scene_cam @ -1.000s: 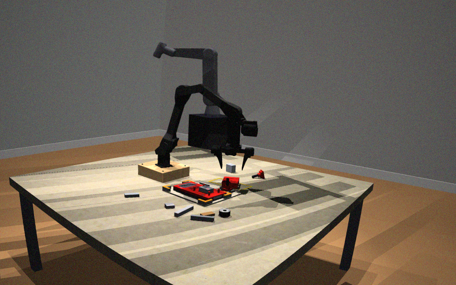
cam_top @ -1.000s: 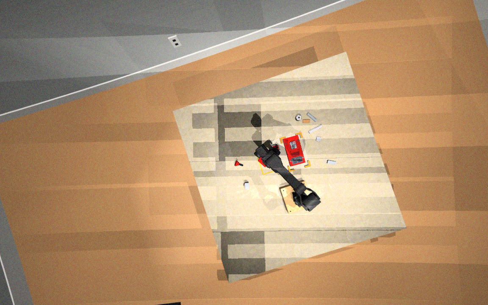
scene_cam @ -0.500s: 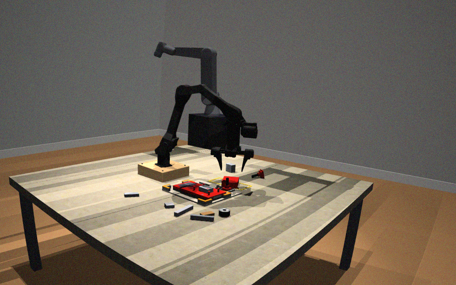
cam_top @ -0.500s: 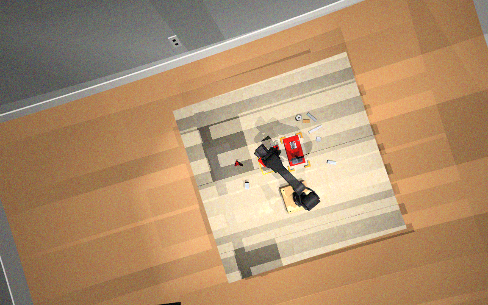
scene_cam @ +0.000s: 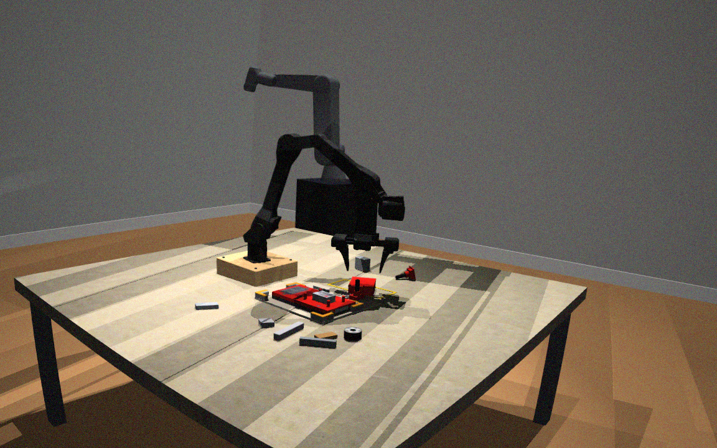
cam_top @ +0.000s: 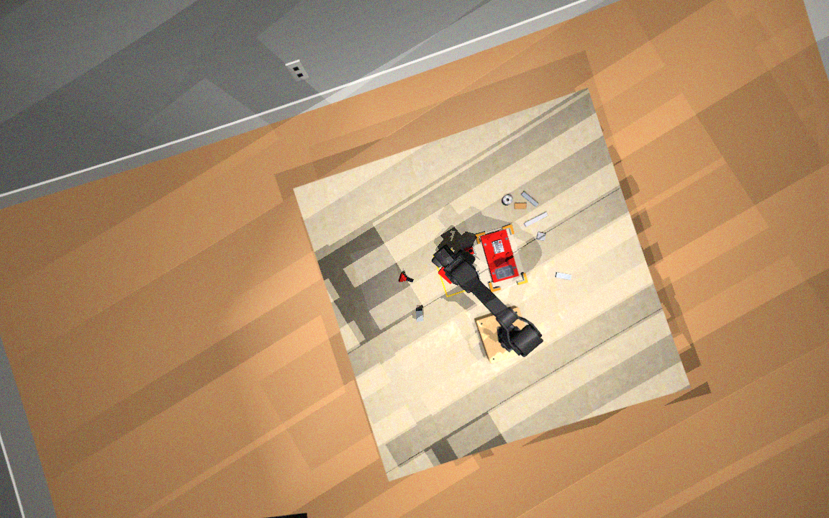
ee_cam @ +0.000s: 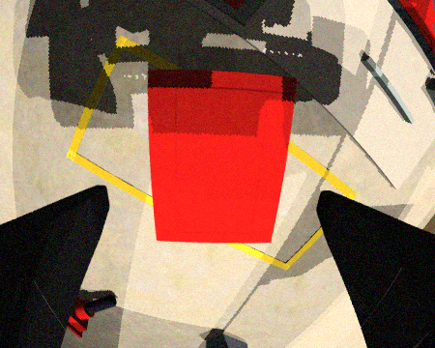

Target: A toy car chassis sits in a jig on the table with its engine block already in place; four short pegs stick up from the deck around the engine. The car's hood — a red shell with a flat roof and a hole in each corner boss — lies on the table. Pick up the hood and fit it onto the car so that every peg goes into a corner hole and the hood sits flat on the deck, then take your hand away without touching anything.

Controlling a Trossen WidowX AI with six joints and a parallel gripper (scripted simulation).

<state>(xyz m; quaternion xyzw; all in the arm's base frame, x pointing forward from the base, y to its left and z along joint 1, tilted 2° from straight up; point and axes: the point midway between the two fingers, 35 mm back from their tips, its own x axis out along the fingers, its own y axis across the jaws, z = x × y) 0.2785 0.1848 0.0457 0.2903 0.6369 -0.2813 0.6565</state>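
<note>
My gripper tip is 40 mm above the red hood. Round my gripper tip: wheel 260 mm ahead, 260 mm to the right, 50 mm below; then grey engine block 70 mm ahead, 200 mm to the right, 30 mm below; then wooden chip 230 mm ahead, 320 mm to the right, 50 mm below.
</note>
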